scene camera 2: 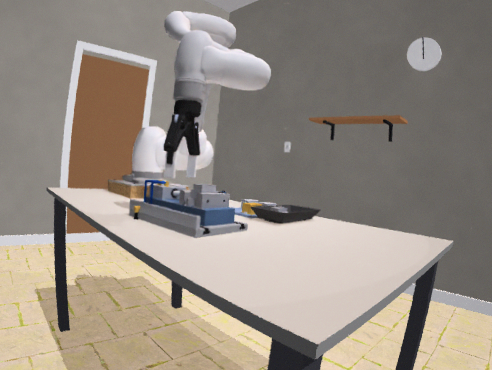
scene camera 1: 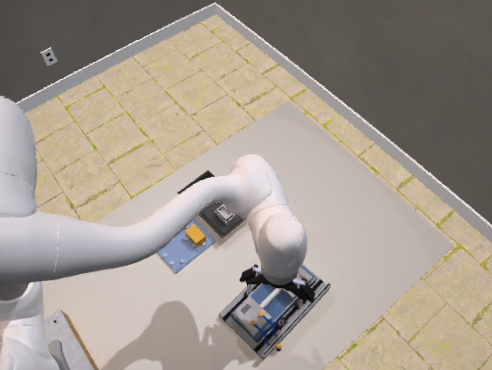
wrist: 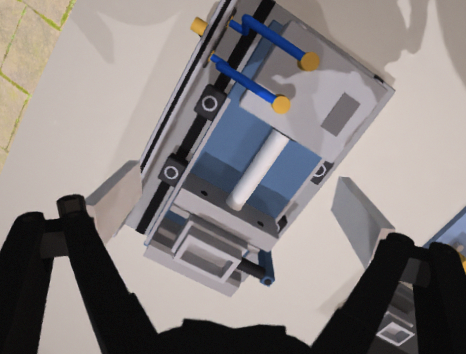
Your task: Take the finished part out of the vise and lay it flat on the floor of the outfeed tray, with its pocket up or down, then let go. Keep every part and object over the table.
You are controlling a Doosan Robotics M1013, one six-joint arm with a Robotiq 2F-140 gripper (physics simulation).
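Frame: origin at the arm's base, x ahead, y right, z down, level; centimetres.
Seen in the pictures: gripper, fingertip midpoint: (scene camera 2: 180,177) (scene camera 1: 276,296) (wrist: 238,186).
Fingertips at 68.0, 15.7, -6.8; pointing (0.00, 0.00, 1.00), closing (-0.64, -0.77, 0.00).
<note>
Offsets run from my fingertips to a thing's top centre, as dx, dy, dz. "pt": to the spot under its first point.
The finished part {+7.6, -3.4, +1.3} (scene camera 2: 204,189) (wrist: 206,261) is a light grey block with a rectangular pocket facing up. It sits between the jaws at one end of the blue and grey vise {+1.3, -1.6, +2.9} (scene camera 1: 250,315) (scene camera 2: 217,216) (wrist: 225,135). The arm hides it in scene camera 1. My gripper (scene camera 1: 278,286) (scene camera 2: 180,172) (wrist: 238,186) is wide open and empty, pointing down above the vise, its fingertips higher than the part. In the wrist view the part lies below the midpoint of the fingertips. The black outfeed tray (scene camera 1: 208,219) (scene camera 2: 290,216) holds a similar grey pocketed part {+3.8, -35.3, +8.1} (scene camera 1: 224,214) (wrist: 395,333); the arm partly covers the tray in scene camera 1.
Two blue hoses {pt -8.7, +5.3, +1.8} (scene camera 1: 260,330) (wrist: 250,90) with yellow tips arch over the vise's far end. A dark and blue handle {pt +6.0, -9.8, +3.9} (wrist: 266,270) stands beside the part. A blue plate {-13.4, -37.6, +12.0} (scene camera 1: 175,256) with pegs and an orange block {-8.4, -33.8, +8.4} (scene camera 1: 195,235) (scene camera 2: 250,207) lies beside the tray.
</note>
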